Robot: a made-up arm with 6 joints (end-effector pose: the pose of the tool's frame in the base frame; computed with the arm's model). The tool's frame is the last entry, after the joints. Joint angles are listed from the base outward.
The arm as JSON. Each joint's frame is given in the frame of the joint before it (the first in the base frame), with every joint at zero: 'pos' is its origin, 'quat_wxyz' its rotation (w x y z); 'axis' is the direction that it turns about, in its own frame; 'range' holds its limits. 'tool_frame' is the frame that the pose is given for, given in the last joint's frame.
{
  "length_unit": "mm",
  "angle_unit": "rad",
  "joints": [
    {
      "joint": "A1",
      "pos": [
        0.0,
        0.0,
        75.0
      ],
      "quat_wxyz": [
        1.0,
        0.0,
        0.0,
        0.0
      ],
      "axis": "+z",
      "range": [
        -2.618,
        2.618
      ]
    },
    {
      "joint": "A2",
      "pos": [
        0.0,
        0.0,
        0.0
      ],
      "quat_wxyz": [
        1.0,
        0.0,
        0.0,
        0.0
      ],
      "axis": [
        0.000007,
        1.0,
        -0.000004
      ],
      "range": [
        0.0,
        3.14
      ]
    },
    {
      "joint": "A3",
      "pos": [
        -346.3,
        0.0,
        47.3
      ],
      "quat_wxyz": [
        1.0,
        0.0,
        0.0,
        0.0
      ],
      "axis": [
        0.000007,
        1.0,
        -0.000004
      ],
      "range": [
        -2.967,
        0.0
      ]
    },
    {
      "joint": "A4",
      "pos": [
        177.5,
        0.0,
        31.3
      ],
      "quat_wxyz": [
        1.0,
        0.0,
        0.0,
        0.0
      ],
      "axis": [
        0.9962,
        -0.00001,
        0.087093
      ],
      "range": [
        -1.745,
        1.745
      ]
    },
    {
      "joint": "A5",
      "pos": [
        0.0,
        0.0,
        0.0
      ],
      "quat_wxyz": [
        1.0,
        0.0,
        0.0,
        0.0
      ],
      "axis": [
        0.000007,
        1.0,
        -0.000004
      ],
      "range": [
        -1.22,
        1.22
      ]
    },
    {
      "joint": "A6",
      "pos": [
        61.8,
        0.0,
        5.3
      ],
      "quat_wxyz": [
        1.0,
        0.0,
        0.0,
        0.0
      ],
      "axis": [
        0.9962,
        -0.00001,
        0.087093
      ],
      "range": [
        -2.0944,
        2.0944
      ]
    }
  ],
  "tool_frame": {
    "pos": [
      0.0,
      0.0,
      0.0
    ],
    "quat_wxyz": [
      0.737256,
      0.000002,
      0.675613,
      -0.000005
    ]
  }
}
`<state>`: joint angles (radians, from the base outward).
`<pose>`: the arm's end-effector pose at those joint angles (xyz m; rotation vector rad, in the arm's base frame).
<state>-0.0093 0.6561 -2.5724 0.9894 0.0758 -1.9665</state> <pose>-0.3586 0.0073 0.5374 0.1321 -0.3909 -0.9867</pose>
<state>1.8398 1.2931 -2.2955 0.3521 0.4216 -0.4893</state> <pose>-0.0263 0.0623 0.6265 -0.9166 0.4076 1.6125</pose>
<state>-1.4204 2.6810 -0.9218 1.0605 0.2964 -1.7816</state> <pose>0.0627 -0.3080 -0.0518 1.0425 2.8014 0.5127</pose>
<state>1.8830 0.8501 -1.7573 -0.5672 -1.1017 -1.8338</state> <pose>0.0123 -0.1348 0.5745 0.6102 -0.2639 -0.3359</pose>
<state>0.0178 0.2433 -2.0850 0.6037 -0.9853 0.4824</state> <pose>-0.4536 -0.0374 0.3843 -0.1078 -1.3593 1.0410</pose>
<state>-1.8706 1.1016 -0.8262 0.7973 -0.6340 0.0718</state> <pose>-0.0602 -0.1058 0.4029 1.4155 -0.0486 -1.2123</pose>
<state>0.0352 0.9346 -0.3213 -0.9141 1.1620 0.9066</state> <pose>0.0008 -0.0451 0.2627 0.5741 2.6007 -1.0883</pose>
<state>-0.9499 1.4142 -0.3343 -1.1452 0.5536 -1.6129</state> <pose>0.0465 -0.1161 0.2311 1.8973 -1.7356 0.2493</pose>
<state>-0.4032 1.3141 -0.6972 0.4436 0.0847 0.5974</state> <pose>0.1587 -0.0652 0.3094 1.4403 1.6693 0.3991</pose>
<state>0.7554 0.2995 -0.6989 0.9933 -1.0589 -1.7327</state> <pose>-0.0799 -0.1375 0.3605 0.2576 0.8321 -0.4398</pose>
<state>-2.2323 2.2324 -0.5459 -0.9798 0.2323 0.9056</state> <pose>-0.1636 -0.1907 0.0792 -2.5542 -1.3726 -0.0962</pose>
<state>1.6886 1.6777 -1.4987 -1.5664 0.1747 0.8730</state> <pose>-0.0274 0.3240 0.4078 -1.5219 0.7530 0.6062</pose>
